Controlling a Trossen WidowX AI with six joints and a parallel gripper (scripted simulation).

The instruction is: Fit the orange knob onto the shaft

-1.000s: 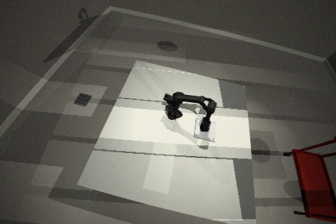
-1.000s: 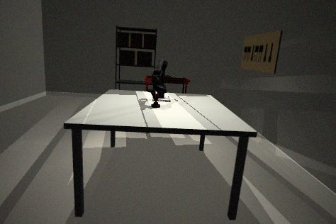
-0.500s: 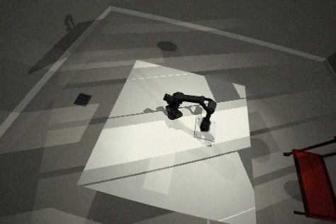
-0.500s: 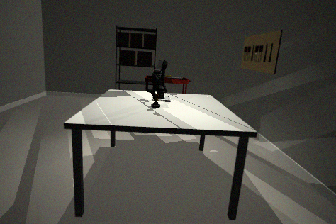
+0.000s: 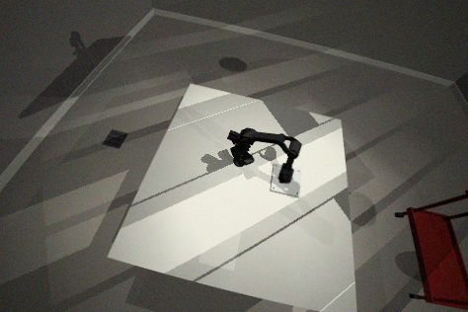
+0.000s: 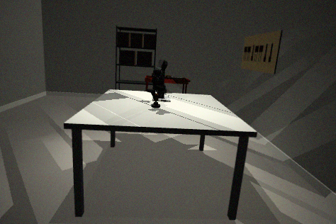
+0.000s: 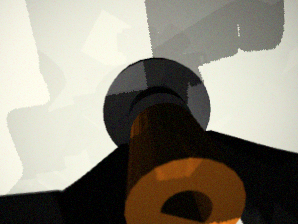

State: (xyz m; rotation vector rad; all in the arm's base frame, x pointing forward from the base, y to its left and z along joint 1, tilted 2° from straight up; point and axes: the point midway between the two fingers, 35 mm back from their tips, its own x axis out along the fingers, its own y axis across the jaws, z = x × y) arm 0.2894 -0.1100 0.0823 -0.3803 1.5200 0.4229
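The orange knob lies 20 mm above my gripper tip. Round my gripper tip: dark round pedestal 40 mm below.
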